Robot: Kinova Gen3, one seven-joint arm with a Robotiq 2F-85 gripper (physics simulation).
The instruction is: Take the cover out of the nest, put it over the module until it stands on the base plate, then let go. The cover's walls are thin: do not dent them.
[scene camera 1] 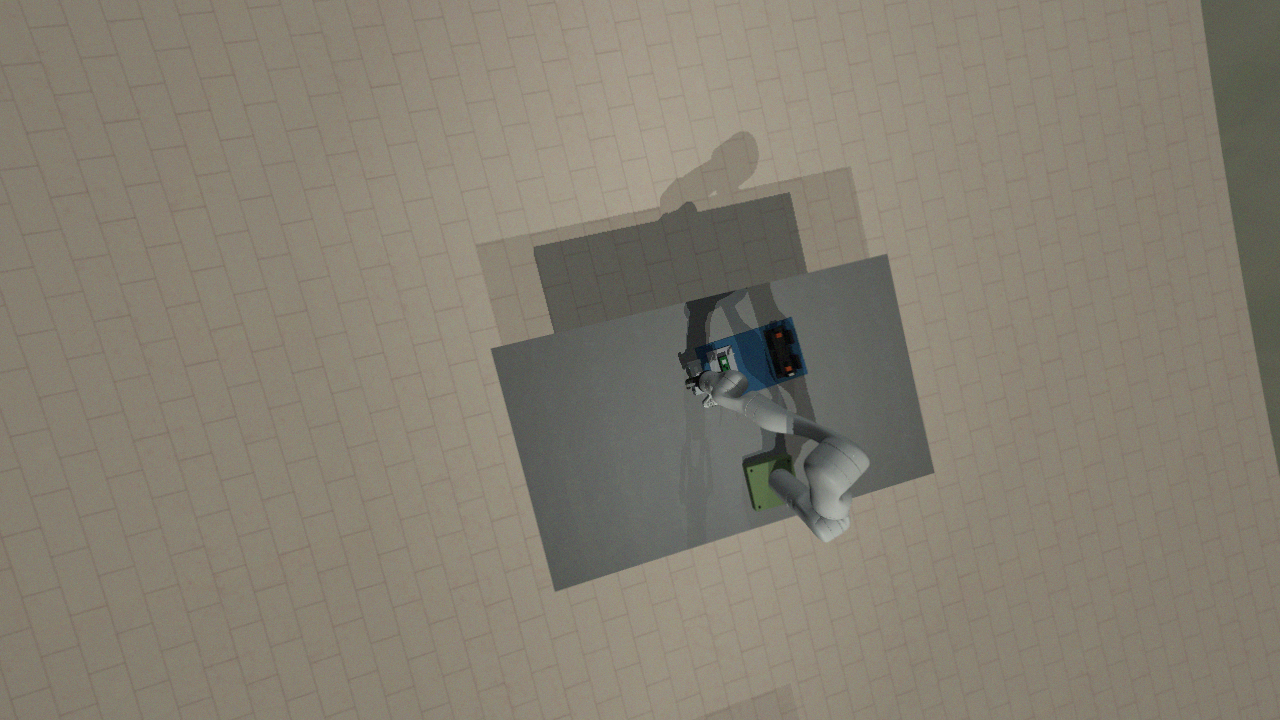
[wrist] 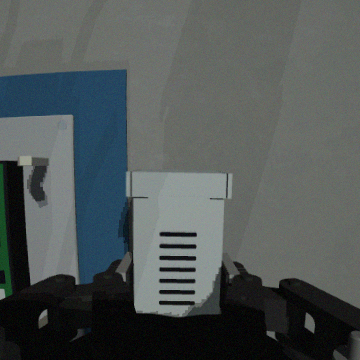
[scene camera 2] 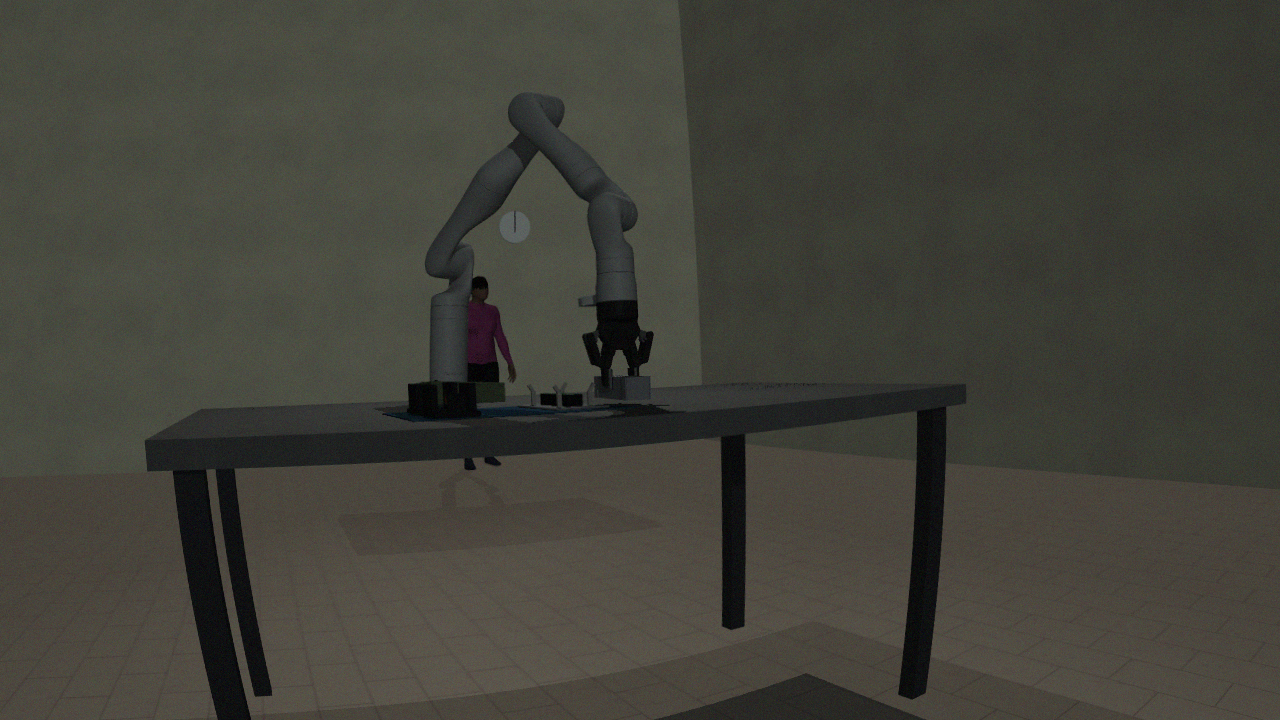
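The pale grey cover (scene camera 2: 636, 388) (wrist: 177, 215), with a row of dark slots, is between the fingers of my gripper (scene camera 2: 619, 370) (wrist: 176, 268). My gripper is shut on it. The cover looks upright and hangs low, beside the base plate (wrist: 55, 137), on its right in the wrist view. The green and black module (scene camera 1: 724, 361) (scene camera 2: 562, 400) (wrist: 4, 215) stands on the base plate, apart from the cover. Upright pale posts stand by it. The black nest (scene camera 1: 782, 351) (scene camera 2: 438, 399), with orange marks, is at the other end of the blue mat (scene camera 1: 753, 360) (wrist: 102, 175). The cover's lower rim is hard to see.
A green block (scene camera 1: 759, 488) (scene camera 2: 489, 392) lies near the arm's base on the grey table (scene camera 1: 608, 447) (scene camera 2: 554, 438). The arm (scene camera 1: 768, 414) (scene camera 2: 487, 188) reaches over the table. A person in a pink top (scene camera 2: 485, 333) stands behind the table.
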